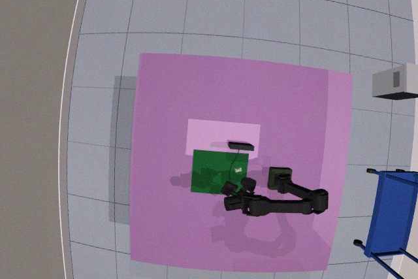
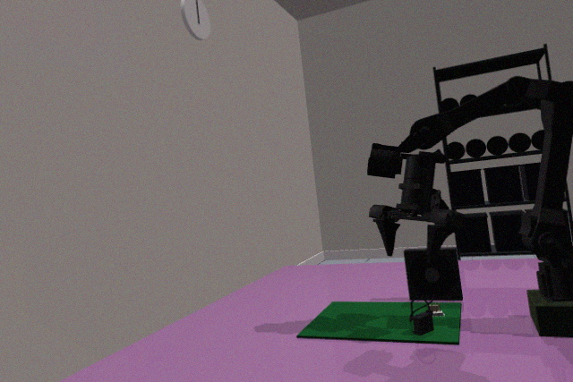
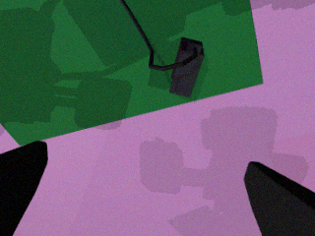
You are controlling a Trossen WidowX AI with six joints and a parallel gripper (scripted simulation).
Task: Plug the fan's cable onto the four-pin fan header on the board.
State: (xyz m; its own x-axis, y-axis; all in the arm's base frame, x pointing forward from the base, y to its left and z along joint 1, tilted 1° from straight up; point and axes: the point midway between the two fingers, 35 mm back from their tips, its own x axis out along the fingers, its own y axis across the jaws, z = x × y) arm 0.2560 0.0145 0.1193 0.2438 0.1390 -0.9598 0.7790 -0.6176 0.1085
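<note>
The fan plug lies 10 mm behind my gripper tip, 20 mm to the left of it and 120 mm below it. Also, from my gripper tip: green board 70 mm ahead, 80 mm to the right, 150 mm below; black fan 60 mm behind, 220 mm to the right, 80 mm below.
</note>
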